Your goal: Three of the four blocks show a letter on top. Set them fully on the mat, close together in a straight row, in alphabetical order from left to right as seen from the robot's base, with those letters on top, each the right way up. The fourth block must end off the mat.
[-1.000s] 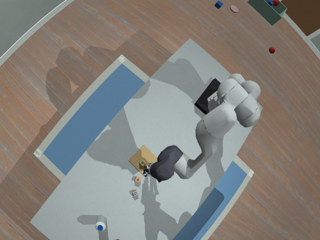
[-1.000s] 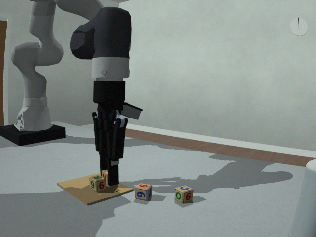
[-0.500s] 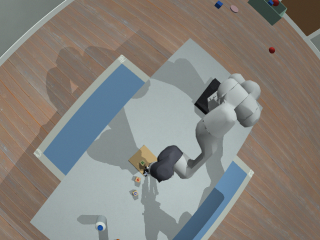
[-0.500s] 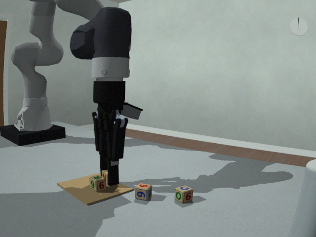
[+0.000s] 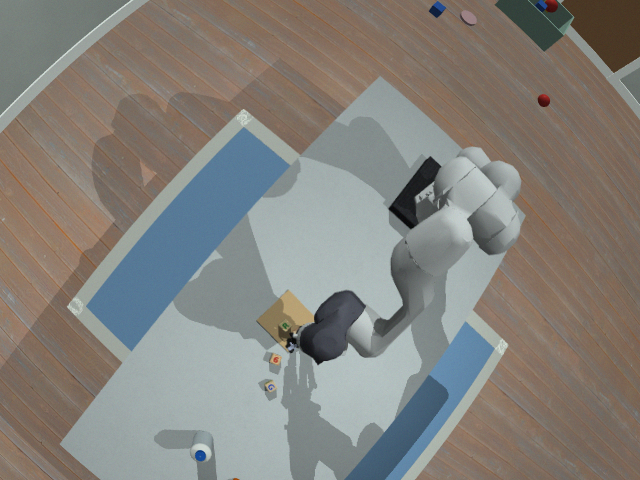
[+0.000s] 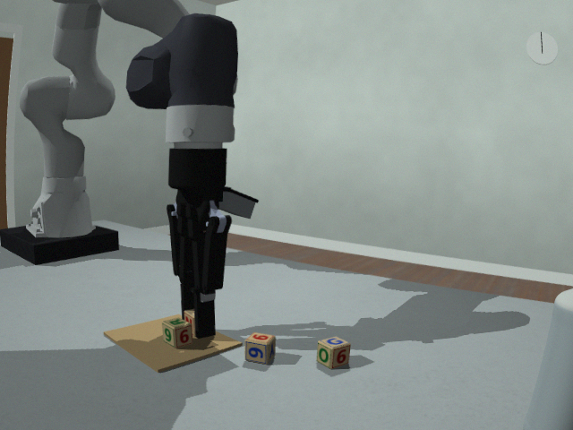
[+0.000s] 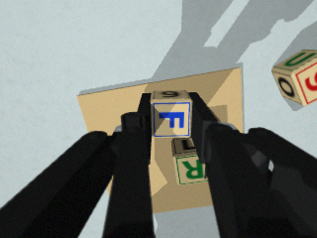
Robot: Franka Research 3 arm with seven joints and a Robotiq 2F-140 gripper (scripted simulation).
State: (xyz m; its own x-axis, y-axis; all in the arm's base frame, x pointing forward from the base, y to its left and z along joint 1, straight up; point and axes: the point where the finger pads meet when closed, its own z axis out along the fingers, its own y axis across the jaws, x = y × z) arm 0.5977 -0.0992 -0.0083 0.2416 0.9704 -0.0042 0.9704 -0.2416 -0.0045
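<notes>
My gripper is now 2 cm above the block. The rest, counted from my hand: tan mat (5 cm to the right, 4 cm below, 1 cm behind).
</notes>
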